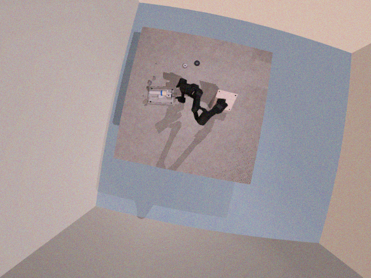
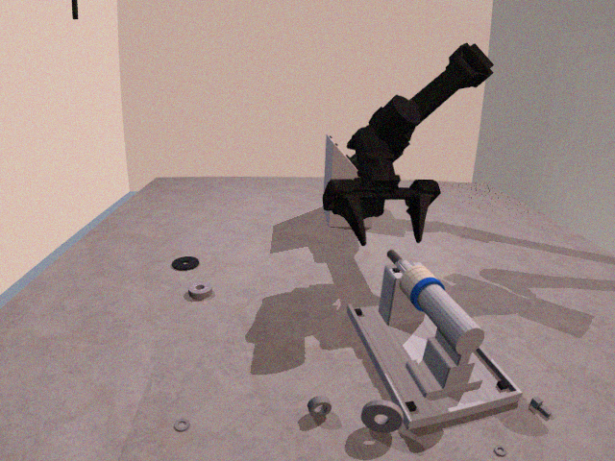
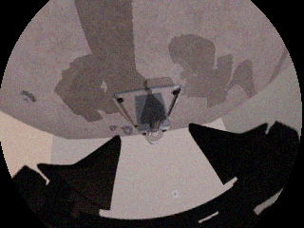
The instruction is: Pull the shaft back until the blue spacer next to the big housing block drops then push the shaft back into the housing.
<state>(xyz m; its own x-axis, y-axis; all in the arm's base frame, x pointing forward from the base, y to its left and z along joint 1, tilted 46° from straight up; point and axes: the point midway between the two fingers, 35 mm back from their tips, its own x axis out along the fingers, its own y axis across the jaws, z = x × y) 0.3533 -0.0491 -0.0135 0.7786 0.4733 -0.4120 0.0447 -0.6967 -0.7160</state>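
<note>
The thin shaft lies 80 mm ahead of my gripper tip, 20 mm below it and 10 mm to the left of it. Also, from my gripper tip: grey ring 300 mm to the right, 90 mm below, 40 mm behind; then bolt 270 mm ahead, 110 mm to the left, 100 mm below; then cream spacer 100 mm ahead, 20 mm below, 10 mm to the left.
</note>
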